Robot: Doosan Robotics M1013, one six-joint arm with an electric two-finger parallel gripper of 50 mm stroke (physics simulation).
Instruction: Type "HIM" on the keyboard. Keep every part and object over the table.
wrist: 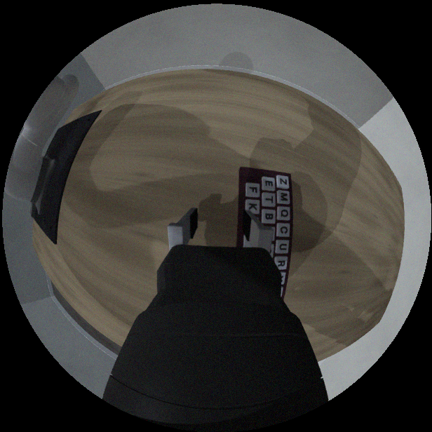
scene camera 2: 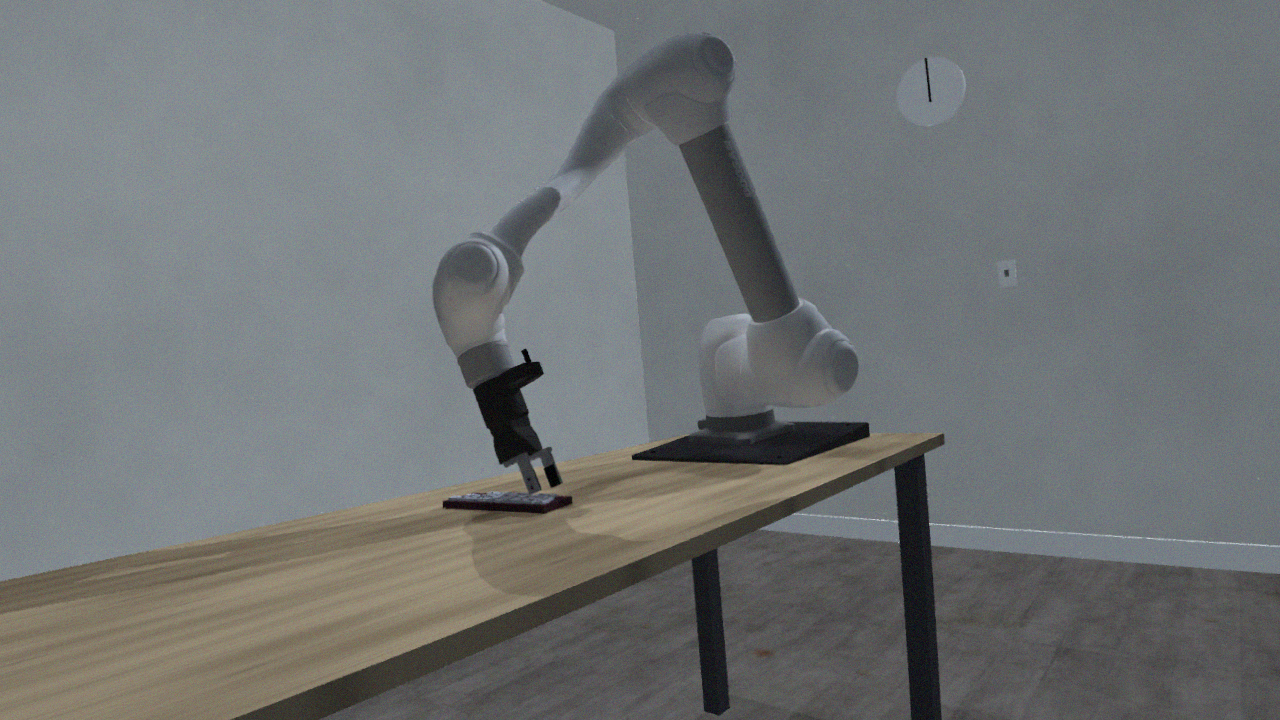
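Where they show: gripper, fingertip midpoint: (scene camera 2: 546, 488); arm's base, origin of the base link: (scene camera 2: 741, 435).
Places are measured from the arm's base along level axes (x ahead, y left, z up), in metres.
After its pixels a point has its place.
Observation:
The keyboard (scene camera 2: 507, 501) @[x 0.685, y 0.134, z -0.009 m] (wrist: 242, 175) is a dark red board with pale square letter keys and lies flat on the wooden table (scene camera 2: 268, 617) @[x 1.083, y 0.372, z -0.025 m] (wrist: 165, 150). In the wrist view, the M key (wrist: 283, 197) sits in the outer column, between Z and Q. The H and I keys cannot be made out; the gripper hides part of the board. My gripper (scene camera 2: 543, 479) @[x 0.601, y 0.115, z -0.006 m] (wrist: 219, 218) is open and empty, tilted, its fingertips close above the keyboard's end. In the wrist view one finger overlaps the keys near K and B, and the other is over bare wood beside the board.
The robot's base stands on a black plate (scene camera 2: 805, 443) @[x 0.032, y 0.204, z -0.008 m] (wrist: 67, 170) at the far end of the table. The table's long edge runs along the front in the scene view. Shadows of the arm fall over the wood around the keyboard.

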